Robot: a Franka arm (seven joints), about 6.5 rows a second.
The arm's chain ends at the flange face. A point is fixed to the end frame.
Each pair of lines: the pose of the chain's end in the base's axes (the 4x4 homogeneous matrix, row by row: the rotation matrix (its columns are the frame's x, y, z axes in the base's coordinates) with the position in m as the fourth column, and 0 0 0 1 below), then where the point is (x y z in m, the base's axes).
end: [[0.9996 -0.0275 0.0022 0.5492], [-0.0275 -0.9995 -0.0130 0.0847], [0.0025 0.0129 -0.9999 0.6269], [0 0 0 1]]
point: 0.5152 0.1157 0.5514
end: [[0.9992 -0.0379 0.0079 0.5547], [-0.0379 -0.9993 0.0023 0.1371], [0.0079 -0.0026 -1.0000 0.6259], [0 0 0 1]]
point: 0.5215 0.1696 0.5507
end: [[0.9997 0.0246 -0.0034 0.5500], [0.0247 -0.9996 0.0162 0.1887], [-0.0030 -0.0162 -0.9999 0.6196], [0 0 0 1]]
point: 0.5140 0.2200 0.5452
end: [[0.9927 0.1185 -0.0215 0.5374], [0.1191 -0.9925 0.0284 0.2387], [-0.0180 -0.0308 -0.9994 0.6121], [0 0 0 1]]
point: 0.4974 0.2674 0.5387
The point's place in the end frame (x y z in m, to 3 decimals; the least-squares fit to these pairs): -0.035 -0.031 0.075
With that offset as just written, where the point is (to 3 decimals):
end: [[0.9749 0.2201 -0.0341 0.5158], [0.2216 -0.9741 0.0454 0.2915], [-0.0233 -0.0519 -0.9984 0.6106], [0 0 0 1]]
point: 0.472 0.317 0.538
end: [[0.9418 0.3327 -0.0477 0.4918], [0.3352 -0.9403 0.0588 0.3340], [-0.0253 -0.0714 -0.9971 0.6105], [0 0 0 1]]
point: 0.445 0.356 0.539
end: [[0.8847 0.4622 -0.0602 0.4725], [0.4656 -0.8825 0.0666 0.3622], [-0.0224 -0.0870 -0.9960 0.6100], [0 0 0 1]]
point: 0.423 0.378 0.539
